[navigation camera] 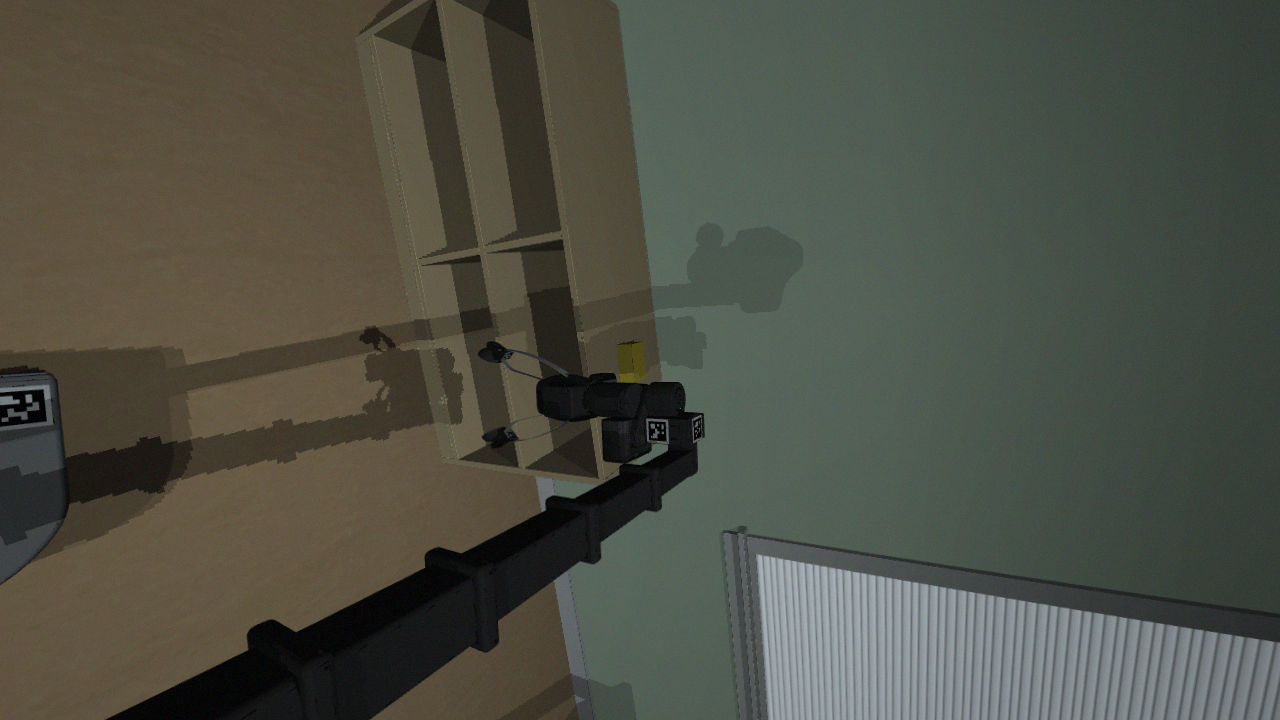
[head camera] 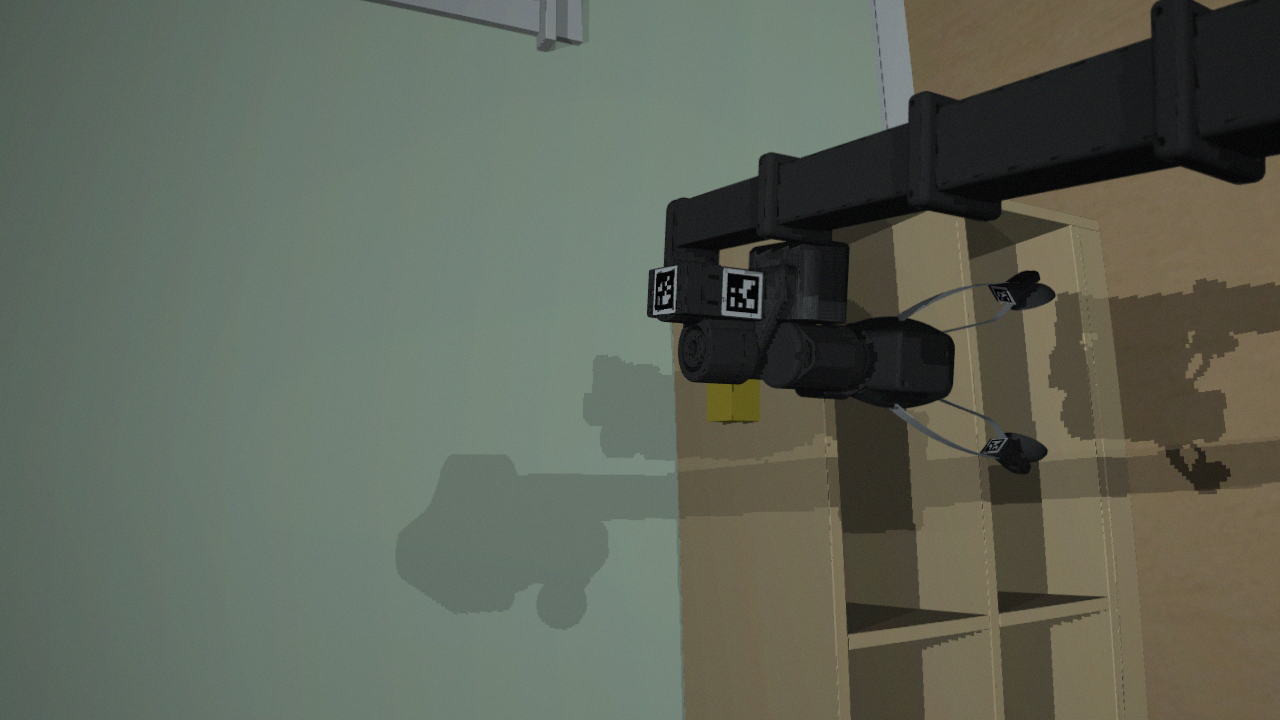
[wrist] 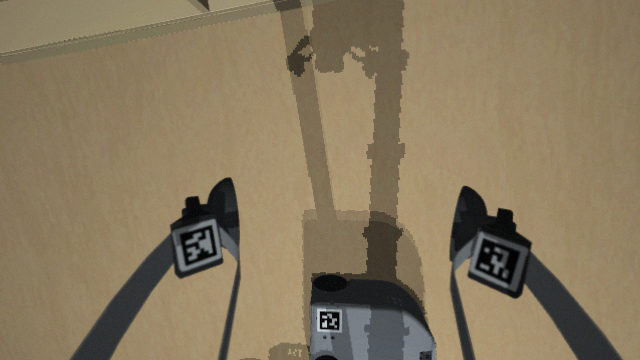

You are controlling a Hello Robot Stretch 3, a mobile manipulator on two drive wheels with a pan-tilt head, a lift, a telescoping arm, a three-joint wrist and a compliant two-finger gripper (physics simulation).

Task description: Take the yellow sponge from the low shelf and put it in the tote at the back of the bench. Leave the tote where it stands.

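Frame: origin at the robot's base, x ahead, y up, z right, level; metres.
Seen in the pictures: gripper, between the fingertips: [navigation camera: 485, 394] [head camera: 1040, 373].
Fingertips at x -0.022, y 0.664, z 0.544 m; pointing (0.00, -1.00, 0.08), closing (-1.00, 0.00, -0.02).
Observation:
A point is followed by its place in that frame.
The yellow sponge [head camera: 733, 404] {x 0.022, y 0.652, z 1.039 m} [navigation camera: 631, 358] {x 0.007, y 0.651, z 1.040 m} sits on the top board of the low wooden shelf unit [head camera: 751, 582] {x 0.262, y 0.610, z 1.037 m} [navigation camera: 601, 179] {x 0.456, y 0.610, z 1.001 m}, near the green wall. In the head view my wrist hides part of it. My gripper [head camera: 1022, 371] {x -0.022, y 0.664, z 0.544 m} [navigation camera: 494, 394] {x -0.022, y 0.664, z 0.544 m} [wrist: 342, 207] {x -0.022, y 0.664, z 0.544 m} is open with nothing between the fingers. In the head and navigation views its fingertips appear over the shelf's open compartments, pointing away from the wall, and the sponge appears beside the wrist joints. The sponge does not show in the wrist view. The tote and the bench do not show in these views.
My telescoping arm [head camera: 1056, 134] {x -0.097, y 1.017, z 0.260 m} [navigation camera: 393, 617] {x -0.084, y 1.014, z 0.156 m} reaches toward the wall. A ribbed grey panel [navigation camera: 984, 644] {x -0.774, y 1.446, z 1.426 m} stands against the green wall [head camera: 268, 268] {x -0.132, y 1.223, z 1.331 m} [navigation camera: 939, 268] {x 0.188, y 1.339, z 1.281 m}. My base [navigation camera: 26, 483] {x -0.112, y 0.160, z 0.128 m} [wrist: 390, 330] stands on the wooden floor. The shelf's edge [wrist: 150, 31] crosses the wrist view's upper left.

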